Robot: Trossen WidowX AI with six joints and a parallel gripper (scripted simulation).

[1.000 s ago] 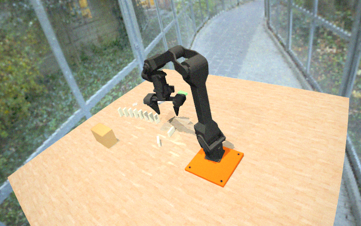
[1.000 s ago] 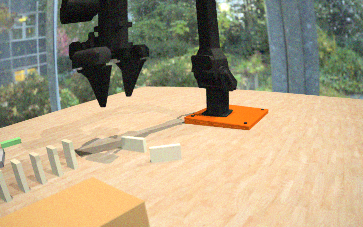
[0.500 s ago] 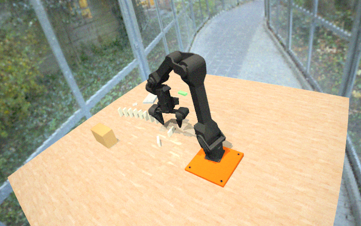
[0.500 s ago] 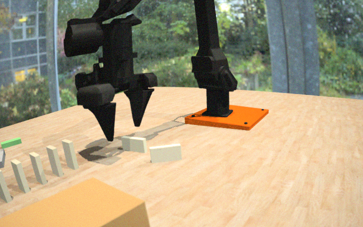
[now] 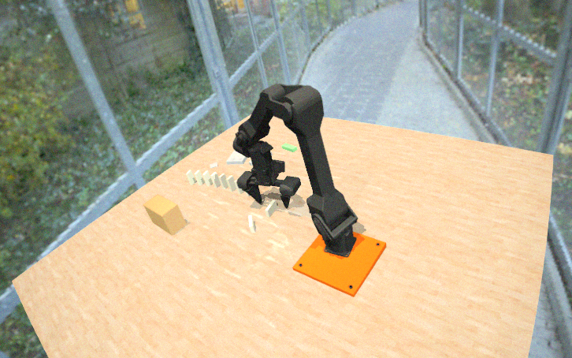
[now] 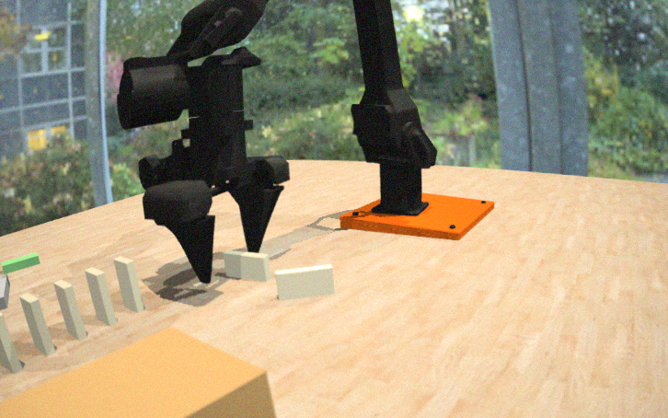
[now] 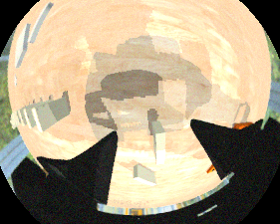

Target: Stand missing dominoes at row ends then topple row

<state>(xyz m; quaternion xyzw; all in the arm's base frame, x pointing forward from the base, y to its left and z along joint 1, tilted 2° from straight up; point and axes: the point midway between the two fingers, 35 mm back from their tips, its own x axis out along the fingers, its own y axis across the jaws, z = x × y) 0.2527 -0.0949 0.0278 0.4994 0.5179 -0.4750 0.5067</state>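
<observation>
Now: the green block 130 mm ahead of my gripper tip and 330 mm to the right of it. The rest, counted from my gripper tip: grey bar (200 mm ahead, 230 mm to the right); then tan box (300 mm ahead, 180 mm to the left, 30 mm above); then flat pale plate (300 mm ahead, 230 mm to the right).
</observation>
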